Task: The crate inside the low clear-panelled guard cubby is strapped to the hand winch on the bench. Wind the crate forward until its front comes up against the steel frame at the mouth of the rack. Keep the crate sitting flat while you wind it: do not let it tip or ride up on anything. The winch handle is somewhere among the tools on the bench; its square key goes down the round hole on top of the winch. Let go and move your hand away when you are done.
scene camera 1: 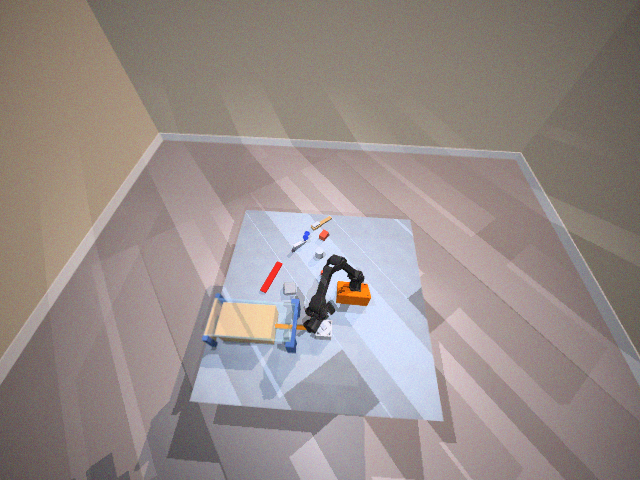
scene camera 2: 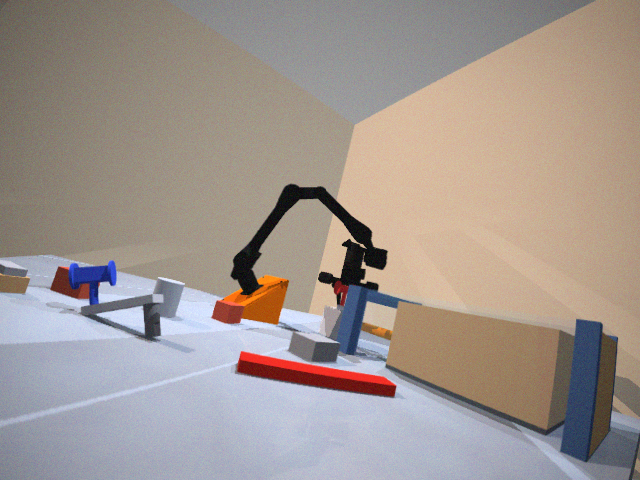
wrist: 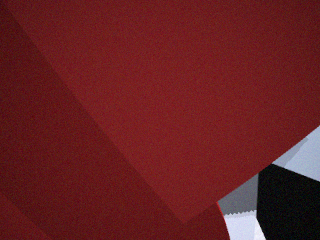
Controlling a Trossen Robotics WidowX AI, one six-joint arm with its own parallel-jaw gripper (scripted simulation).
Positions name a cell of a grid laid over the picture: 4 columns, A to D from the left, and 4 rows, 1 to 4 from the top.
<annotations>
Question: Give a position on a grey block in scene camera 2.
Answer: At B3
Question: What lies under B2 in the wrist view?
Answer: A red knob.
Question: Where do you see a blue spool tool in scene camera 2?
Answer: A3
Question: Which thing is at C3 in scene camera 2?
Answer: My gripper.
</annotations>
